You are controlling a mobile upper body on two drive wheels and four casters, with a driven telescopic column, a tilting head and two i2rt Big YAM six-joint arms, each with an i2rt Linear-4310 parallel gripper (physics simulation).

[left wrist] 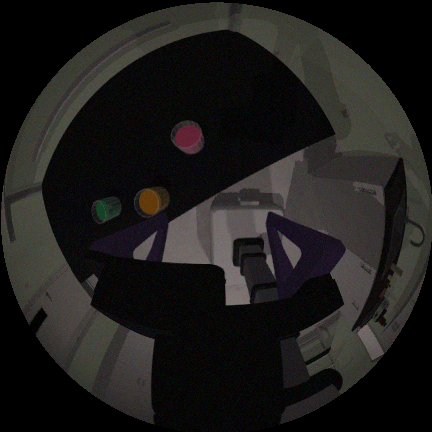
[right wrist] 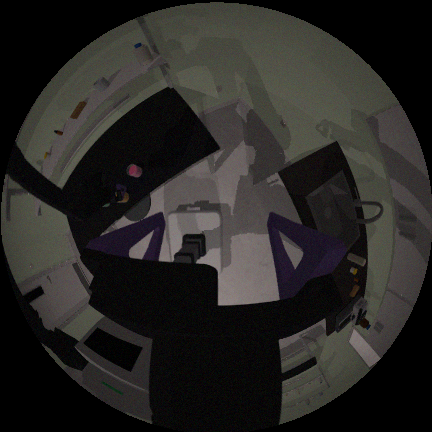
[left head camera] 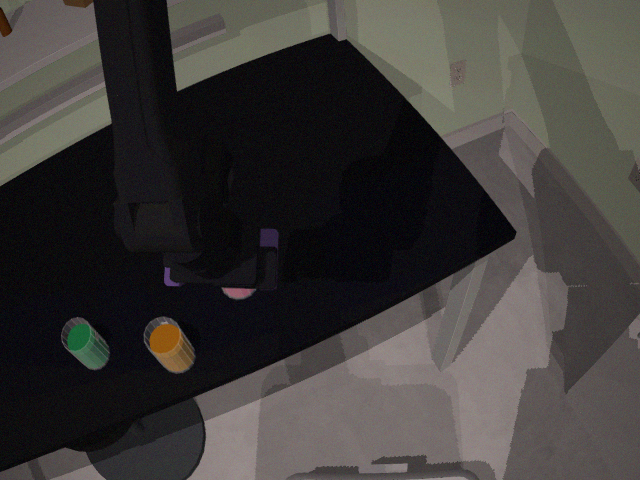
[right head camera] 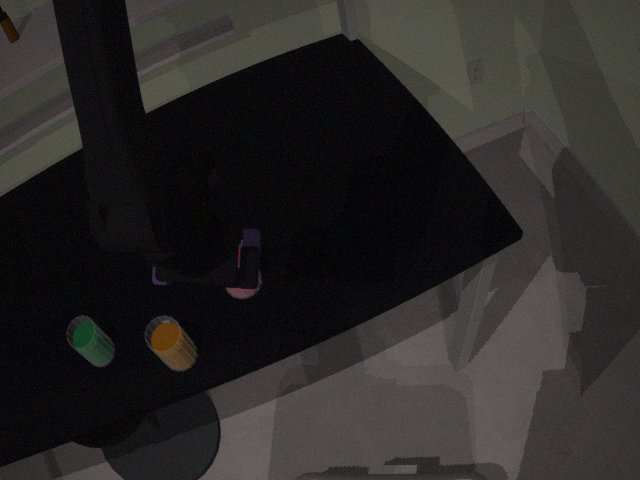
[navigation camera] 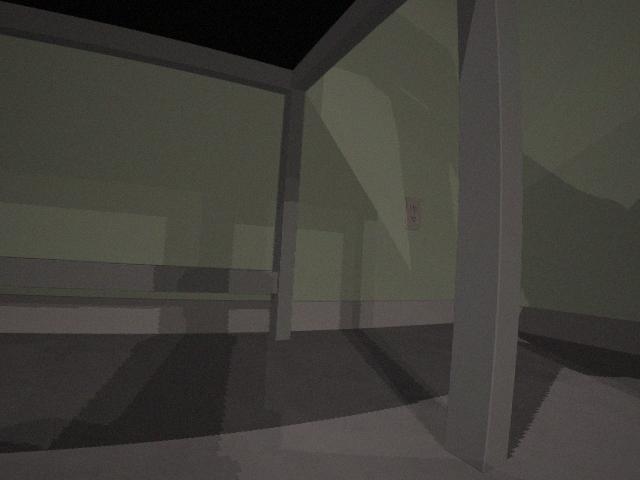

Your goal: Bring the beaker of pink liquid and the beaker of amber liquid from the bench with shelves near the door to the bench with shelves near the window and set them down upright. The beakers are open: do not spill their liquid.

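The beaker of pink liquid [left head camera: 238, 292] [right head camera: 242, 292] [left wrist: 188, 138] [right wrist: 134, 170] stands upright on the black bench top [left head camera: 320, 129] [right head camera: 330, 129] [left wrist: 240, 90], partly hidden behind my left gripper in both head views. The beaker of amber liquid [left head camera: 169, 345] [right head camera: 171, 343] [left wrist: 151, 201] stands upright nearer the bench's front edge. My left gripper [left head camera: 221, 260] [right head camera: 204, 260] [left wrist: 216, 217] is open and empty above the bench, with the amber beaker beyond one fingertip in the left wrist view. My right gripper [right wrist: 215, 217] is open and empty, away from the beakers.
A beaker of green liquid [left head camera: 85, 343] [right head camera: 90, 342] [left wrist: 106, 210] stands left of the amber one. A round dark stool seat [left head camera: 155, 439] [right head camera: 168, 434] is at the bench's front edge. A shelf [right wrist: 112, 80] with items runs behind the bench. A bench leg [navigation camera: 480, 232] stands close in the navigation view.
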